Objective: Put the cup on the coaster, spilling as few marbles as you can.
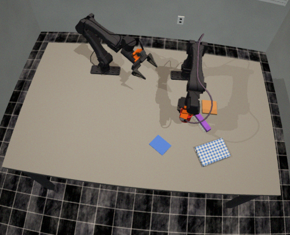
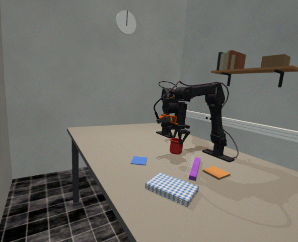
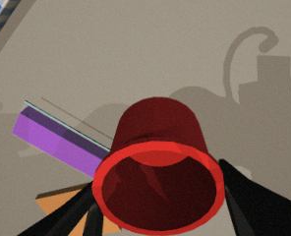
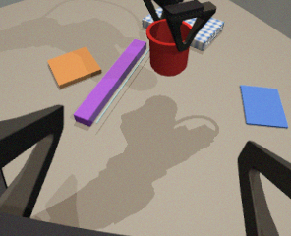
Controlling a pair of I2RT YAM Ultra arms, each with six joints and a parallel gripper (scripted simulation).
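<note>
Right now the orange coaster is 170 mm to the left of my left hand, 130 mm below it and 130 mm behind it. From my left hand the other things lie so: long purple bar: 130 mm below, 70 mm to the left, 60 mm behind; then red cup: 30 mm below; then flat blue square: 140 mm below, 140 mm ahead, 130 mm to the right.
</note>
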